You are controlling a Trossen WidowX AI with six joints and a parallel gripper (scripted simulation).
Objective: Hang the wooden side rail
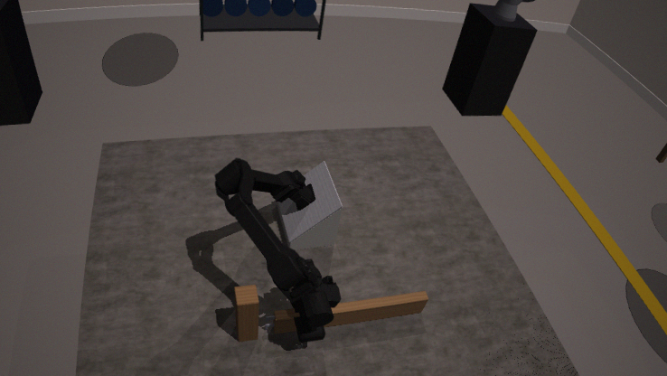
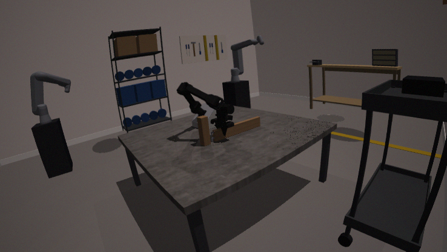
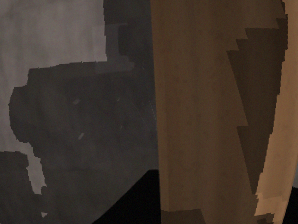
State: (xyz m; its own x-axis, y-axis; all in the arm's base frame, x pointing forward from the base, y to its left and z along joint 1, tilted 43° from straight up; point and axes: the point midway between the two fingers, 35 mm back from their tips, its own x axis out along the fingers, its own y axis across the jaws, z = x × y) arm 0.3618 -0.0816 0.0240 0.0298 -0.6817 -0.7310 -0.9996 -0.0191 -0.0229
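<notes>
The wooden headboard post lies 140 mm to the right of my gripper tip and 60 mm above it.
</notes>
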